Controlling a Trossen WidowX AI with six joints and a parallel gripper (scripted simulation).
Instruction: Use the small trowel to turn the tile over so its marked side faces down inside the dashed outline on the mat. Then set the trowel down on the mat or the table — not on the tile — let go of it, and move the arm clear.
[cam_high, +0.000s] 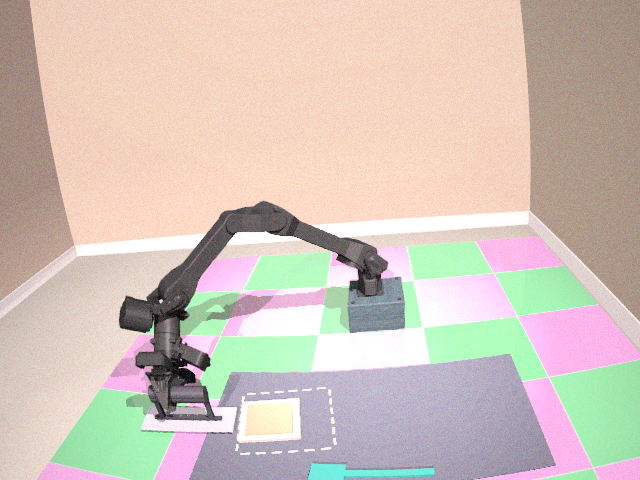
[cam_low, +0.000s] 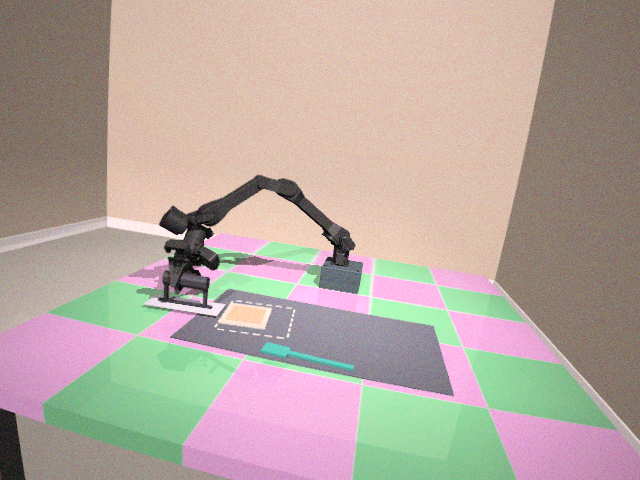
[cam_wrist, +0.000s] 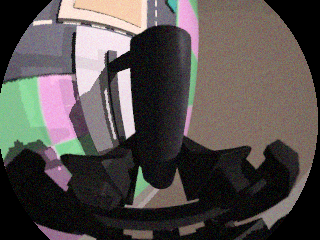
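The trowel lies 20 mm behind my gripper tip and 10 mm below it. Round my gripper tip: teal flat tool 360 mm to the left, 110 mm ahead, 50 mm below; grey mat 390 mm to the left, 80 mm below, 30 mm behind; tile 190 mm to the left, 50 mm below, 40 mm behind.
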